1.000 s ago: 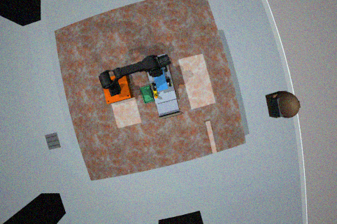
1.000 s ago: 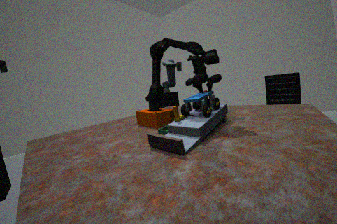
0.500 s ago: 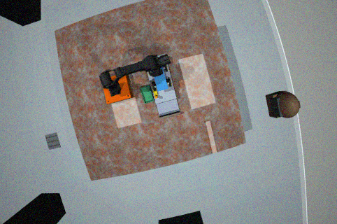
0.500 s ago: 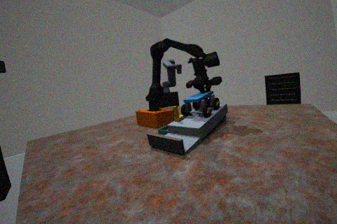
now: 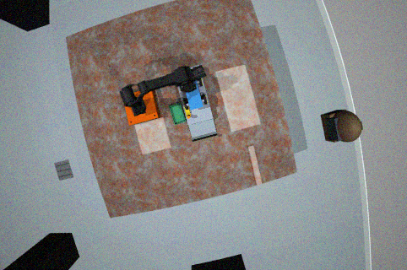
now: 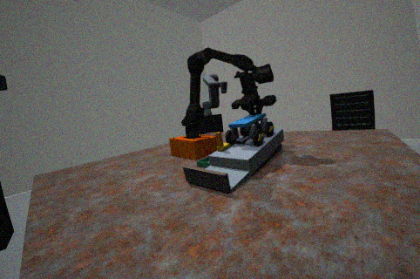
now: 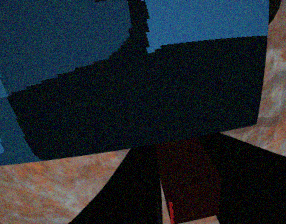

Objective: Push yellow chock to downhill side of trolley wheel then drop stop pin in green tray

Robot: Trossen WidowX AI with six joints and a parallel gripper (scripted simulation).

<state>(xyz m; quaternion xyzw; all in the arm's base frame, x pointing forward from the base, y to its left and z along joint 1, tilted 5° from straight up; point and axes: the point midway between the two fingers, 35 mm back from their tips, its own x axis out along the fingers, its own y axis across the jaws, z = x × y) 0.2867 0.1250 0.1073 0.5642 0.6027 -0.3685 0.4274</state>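
My gripper tip is 21 cm to the left of the green tray, 14 cm above it and 8 cm past it. The rest, counted from my gripper tip: grey ramp: 11 cm to the right, 9 cm below, 3 cm ahead; stop pin: right at my gripper tip; blue-topped trolley: 11 cm to the right, 3 cm ahead, 2 cm below.
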